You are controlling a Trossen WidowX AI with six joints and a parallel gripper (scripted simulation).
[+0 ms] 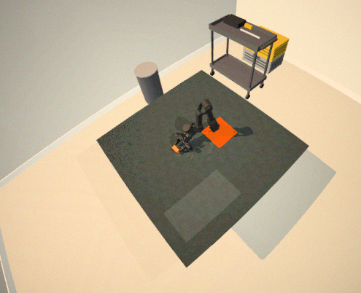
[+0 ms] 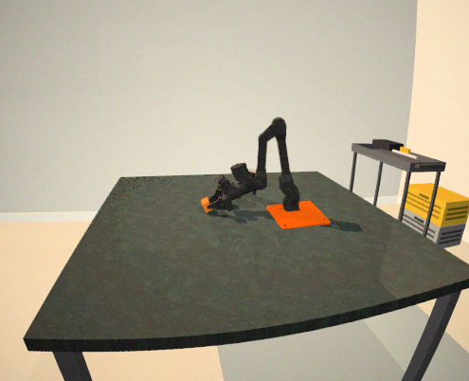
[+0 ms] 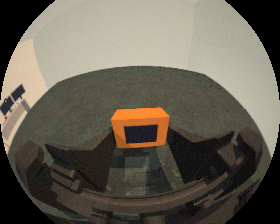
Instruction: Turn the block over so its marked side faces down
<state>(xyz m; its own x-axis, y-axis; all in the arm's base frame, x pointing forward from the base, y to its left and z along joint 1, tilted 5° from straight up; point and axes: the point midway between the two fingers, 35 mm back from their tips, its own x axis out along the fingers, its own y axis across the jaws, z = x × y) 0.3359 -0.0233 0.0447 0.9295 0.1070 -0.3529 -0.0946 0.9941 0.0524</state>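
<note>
My gripper tip is 1 cm past the orange block.
</note>
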